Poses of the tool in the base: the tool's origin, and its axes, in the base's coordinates. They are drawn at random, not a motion.
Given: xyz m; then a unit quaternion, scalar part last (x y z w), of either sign.
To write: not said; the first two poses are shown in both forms.
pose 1, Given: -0.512 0.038 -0.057 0.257 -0.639 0.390 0.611
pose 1, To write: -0.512 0.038 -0.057 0.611 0.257 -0.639 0.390
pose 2, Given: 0.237 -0.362 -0.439 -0.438 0.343 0.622 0.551
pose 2, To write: 0.237 -0.362 -0.439 0.551 -0.438 0.343 0.622
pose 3, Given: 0.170 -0.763 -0.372 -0.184 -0.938 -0.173 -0.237
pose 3, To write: 0.170 -0.763 -0.372 0.237 0.184 0.938 0.173
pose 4, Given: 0.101 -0.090 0.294 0.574 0.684 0.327 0.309
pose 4, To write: 0.101 -0.090 0.294 0.309 0.574 0.684 0.327
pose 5, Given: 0.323 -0.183 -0.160 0.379 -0.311 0.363 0.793
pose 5, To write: 0.323 -0.183 -0.160 0.793 0.379 -0.311 0.363
